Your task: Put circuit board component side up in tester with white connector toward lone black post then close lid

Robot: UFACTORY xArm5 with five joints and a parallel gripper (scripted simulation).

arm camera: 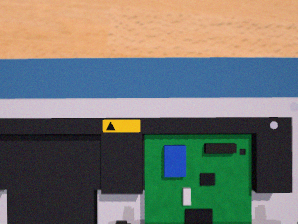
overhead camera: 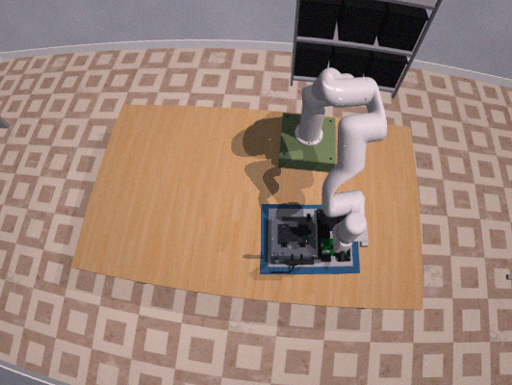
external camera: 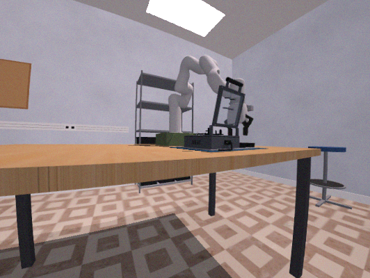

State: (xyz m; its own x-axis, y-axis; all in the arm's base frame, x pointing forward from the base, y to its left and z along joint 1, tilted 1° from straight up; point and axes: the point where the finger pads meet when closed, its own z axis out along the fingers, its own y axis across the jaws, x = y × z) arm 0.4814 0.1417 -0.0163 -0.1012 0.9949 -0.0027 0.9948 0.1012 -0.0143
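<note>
My hand is 5 cm above the green circuit board. Also, from my hand: tester lid: 10 cm ahead, 16 cm to the right, 11 cm above; tester: 13 cm to the right, 4 cm above.
</note>
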